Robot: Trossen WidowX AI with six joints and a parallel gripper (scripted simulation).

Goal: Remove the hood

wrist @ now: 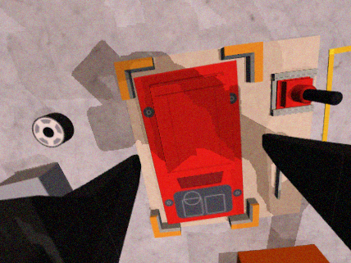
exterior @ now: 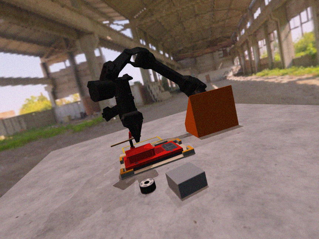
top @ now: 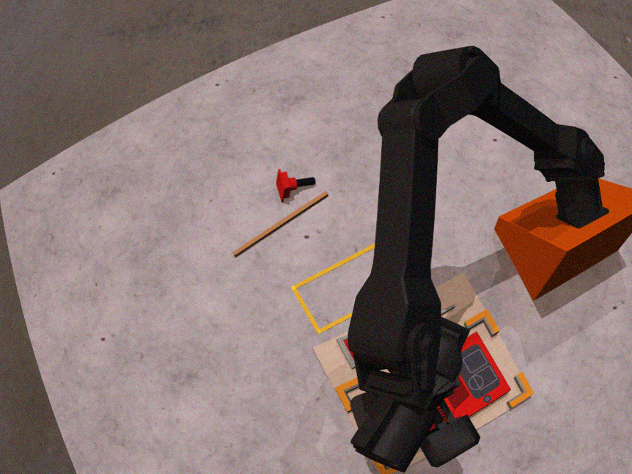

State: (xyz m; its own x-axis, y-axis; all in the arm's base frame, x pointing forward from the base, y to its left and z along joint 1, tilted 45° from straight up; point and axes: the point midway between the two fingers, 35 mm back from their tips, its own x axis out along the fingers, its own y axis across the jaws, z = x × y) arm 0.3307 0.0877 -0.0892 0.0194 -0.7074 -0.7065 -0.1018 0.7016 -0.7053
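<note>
Right now my gripper tip is 50 mm above the red hood. Also, from my gripper tip: thin wooden stick 60 mm ahead, 350 mm to the right, 90 mm below; then black wheel 170 mm to the left, 80 mm below.
</note>
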